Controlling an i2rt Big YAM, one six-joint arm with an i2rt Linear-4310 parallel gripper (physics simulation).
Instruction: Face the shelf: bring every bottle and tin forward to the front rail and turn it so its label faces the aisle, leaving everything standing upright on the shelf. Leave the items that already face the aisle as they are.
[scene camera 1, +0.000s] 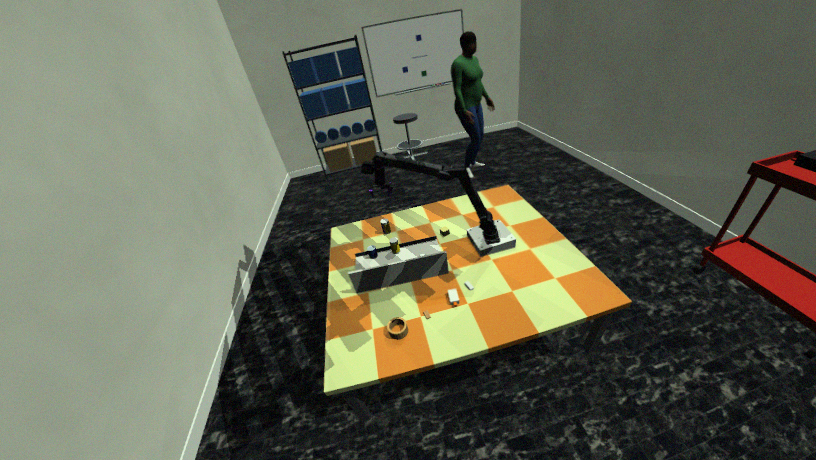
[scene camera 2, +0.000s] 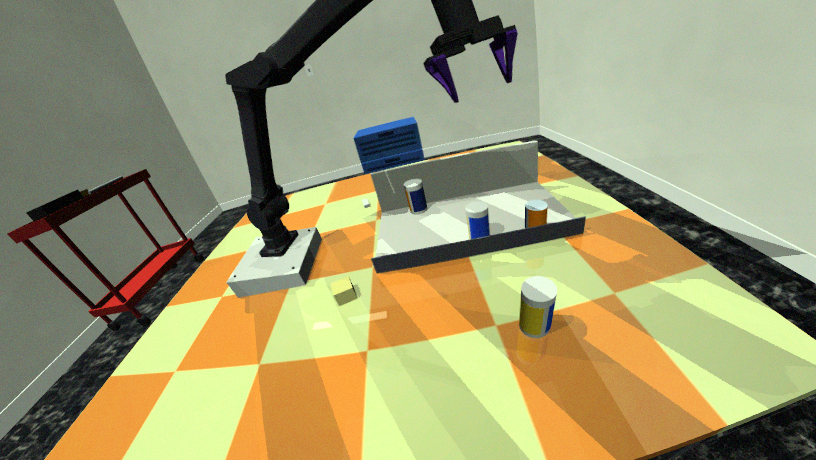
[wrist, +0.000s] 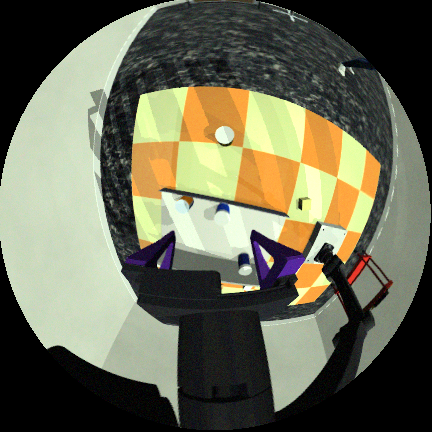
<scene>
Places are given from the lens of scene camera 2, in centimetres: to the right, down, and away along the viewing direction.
my gripper (scene camera 2: 483, 92): 12, -22, 41
dark front rail (scene camera 2: 552, 231): 36, 0, 64
</scene>
